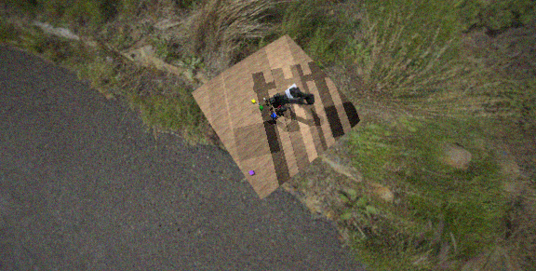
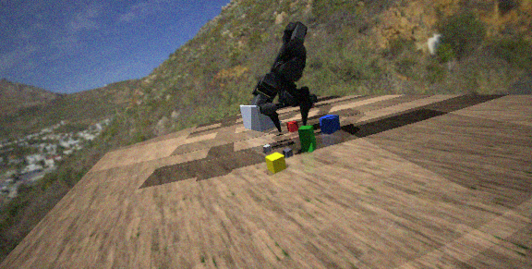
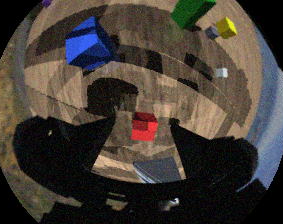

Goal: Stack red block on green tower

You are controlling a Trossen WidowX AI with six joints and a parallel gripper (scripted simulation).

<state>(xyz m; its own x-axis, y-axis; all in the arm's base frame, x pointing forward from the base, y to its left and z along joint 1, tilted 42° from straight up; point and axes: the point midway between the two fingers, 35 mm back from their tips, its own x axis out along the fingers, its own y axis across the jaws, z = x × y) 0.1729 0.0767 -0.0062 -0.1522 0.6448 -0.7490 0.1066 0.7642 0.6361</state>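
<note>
Now: gripper tip 20 cm short of the yellow cube, 17 cm to the left of it and 1 cm below it. The rest, counted from my gripper tip: red block 1 cm above; then purple block 55 cm ahead, 43 cm to the left, 1 cm above; then blue cube 11 cm ahead, 7 cm to the left, 2 cm above.
</note>
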